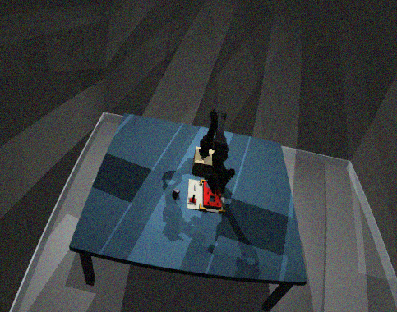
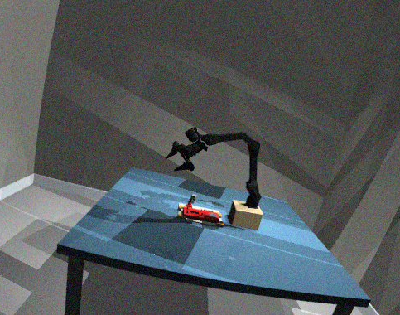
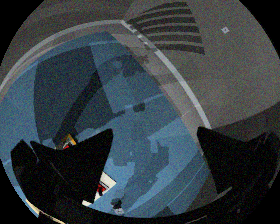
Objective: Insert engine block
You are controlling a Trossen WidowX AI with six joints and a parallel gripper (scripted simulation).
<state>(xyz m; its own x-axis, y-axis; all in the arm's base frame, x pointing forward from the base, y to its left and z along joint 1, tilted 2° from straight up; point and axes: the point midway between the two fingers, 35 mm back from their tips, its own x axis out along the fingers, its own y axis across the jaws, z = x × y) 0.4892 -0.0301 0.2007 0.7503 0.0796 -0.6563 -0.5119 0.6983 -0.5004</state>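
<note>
Right now my gripper tip is 23 cm above the engine block, 21 cm past it and 16 cm to the left of it.
</note>
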